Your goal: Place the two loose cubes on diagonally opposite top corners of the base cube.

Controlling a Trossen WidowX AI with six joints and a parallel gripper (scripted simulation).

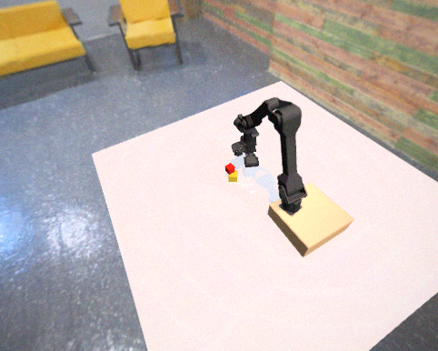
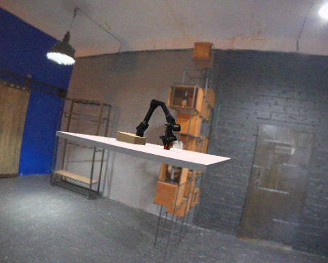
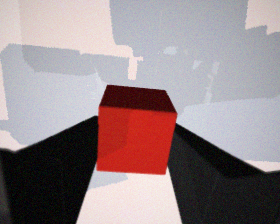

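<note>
Now: gripper tip 110 mm to the right of the red cube and 40 mm below it. Round my gripper tip: yellow base cube (110 mm to the left, 20 mm behind).
</note>
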